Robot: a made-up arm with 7 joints. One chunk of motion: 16 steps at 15 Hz.
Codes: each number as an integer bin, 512 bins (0 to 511) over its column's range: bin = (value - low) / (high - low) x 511, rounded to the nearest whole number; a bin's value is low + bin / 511 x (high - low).
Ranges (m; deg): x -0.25..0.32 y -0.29..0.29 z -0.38..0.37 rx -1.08..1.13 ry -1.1..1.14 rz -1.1..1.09
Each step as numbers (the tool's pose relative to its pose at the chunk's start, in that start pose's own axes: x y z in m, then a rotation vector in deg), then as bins.
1 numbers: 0.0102 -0.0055 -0.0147 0.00 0.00 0.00
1 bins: 233 251 249 250 251 257
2 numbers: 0.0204 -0.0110 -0.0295 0.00 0.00 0.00
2 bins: 242 246 239 250 251 257
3 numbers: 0.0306 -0.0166 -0.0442 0.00 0.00 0.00
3 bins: 252 241 229 250 251 257
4 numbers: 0.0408 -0.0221 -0.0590 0.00 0.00 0.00
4 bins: 261 236 219 250 251 257
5 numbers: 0.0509 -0.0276 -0.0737 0.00 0.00 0.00
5 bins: 270 231 209 250 251 257
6 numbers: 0.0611 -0.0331 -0.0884 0.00 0.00 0.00
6 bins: 279 226 199 250 251 257
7 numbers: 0.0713 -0.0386 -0.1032 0.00 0.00 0.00
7 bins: 288 221 189 250 251 257
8 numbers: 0.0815 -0.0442 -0.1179 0.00 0.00 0.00
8 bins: 297 217 179 250 251 257
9 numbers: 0.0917 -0.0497 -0.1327 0.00 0.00 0.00
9 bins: 306 212 168 250 251 257
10 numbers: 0.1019 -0.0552 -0.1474 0.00 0.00 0.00
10 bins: 315 207 158 250 251 257
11 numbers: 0.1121 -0.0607 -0.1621 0.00 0.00 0.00
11 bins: 325 202 148 250 251 257
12 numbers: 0.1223 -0.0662 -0.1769 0.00 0.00 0.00
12 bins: 334 197 138 250 251 257
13 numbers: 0.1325 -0.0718 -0.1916 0.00 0.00 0.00
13 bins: 343 192 128 250 251 257
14 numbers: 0.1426 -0.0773 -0.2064 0.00 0.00 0.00
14 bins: 352 187 118 250 251 257
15 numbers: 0.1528 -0.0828 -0.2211 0.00 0.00 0.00
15 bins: 361 183 108 250 251 257
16 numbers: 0.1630 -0.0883 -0.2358 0.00 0.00 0.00
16 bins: 370 178 98 250 251 257
